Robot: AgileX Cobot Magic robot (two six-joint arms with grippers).
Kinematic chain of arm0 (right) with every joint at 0, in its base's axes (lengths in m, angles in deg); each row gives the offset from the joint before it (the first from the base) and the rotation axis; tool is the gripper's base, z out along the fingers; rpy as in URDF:
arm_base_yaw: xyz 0 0 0.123 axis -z
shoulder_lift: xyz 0 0 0 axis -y
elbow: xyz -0.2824 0 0.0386 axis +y
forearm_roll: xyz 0.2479 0 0.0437 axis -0.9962 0 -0.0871
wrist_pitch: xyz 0 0 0 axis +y
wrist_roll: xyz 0.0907 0 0.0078 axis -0.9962 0 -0.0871
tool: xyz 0 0 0 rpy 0 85 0
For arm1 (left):
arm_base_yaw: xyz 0 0 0.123 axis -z
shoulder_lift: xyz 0 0 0 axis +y
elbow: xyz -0.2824 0 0.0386 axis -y
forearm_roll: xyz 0.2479 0 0.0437 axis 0.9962 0 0.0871
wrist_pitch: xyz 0 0 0 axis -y
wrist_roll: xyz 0.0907 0 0.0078 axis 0.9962 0 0.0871
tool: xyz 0 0 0 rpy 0 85 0
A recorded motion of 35 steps. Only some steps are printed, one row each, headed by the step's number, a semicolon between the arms.
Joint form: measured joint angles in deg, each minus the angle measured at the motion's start. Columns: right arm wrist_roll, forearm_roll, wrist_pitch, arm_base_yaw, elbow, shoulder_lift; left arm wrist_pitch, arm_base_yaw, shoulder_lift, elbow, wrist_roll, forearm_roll.
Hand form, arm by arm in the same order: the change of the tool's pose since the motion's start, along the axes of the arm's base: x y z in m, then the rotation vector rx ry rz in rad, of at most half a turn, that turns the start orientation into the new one. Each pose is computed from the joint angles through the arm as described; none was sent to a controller.
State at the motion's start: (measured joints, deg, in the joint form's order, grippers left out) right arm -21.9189 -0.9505 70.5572 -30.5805 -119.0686 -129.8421; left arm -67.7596 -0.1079 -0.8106 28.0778 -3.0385 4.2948
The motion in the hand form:
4: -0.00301 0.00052 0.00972 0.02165 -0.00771 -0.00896; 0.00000 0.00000 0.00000 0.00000 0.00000 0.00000
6: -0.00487 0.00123 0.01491 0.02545 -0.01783 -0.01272; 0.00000 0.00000 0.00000 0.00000 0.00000 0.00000
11: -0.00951 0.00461 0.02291 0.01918 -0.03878 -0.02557; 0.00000 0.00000 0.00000 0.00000 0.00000 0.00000
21: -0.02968 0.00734 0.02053 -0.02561 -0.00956 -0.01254; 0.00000 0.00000 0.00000 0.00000 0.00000 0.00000
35: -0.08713 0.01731 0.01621 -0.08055 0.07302 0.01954; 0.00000 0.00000 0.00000 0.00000 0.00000 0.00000
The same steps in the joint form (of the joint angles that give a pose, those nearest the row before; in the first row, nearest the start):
4: -0.58 -0.70 0.13 -0.11 0.00 1.16; 0.00 0.00 0.00 0.00 0.00 0.00
6: -1.06 -0.47 0.13 -0.34 0.00 1.78; 0.00 0.00 0.00 0.00 0.00 0.00
11: -2.86 0.95 0.25 -1.23 0.00 2.74; 0.00 0.00 0.00 0.00 0.00 0.00
21: -4.21 2.53 0.37 -3.13 5.84 5.87; 0.00 0.00 0.00 0.00 0.00 0.00
35: -8.12 2.92 0.26 -8.67 19.36 13.47; 0.00 0.00 0.00 0.00 0.00 0.00

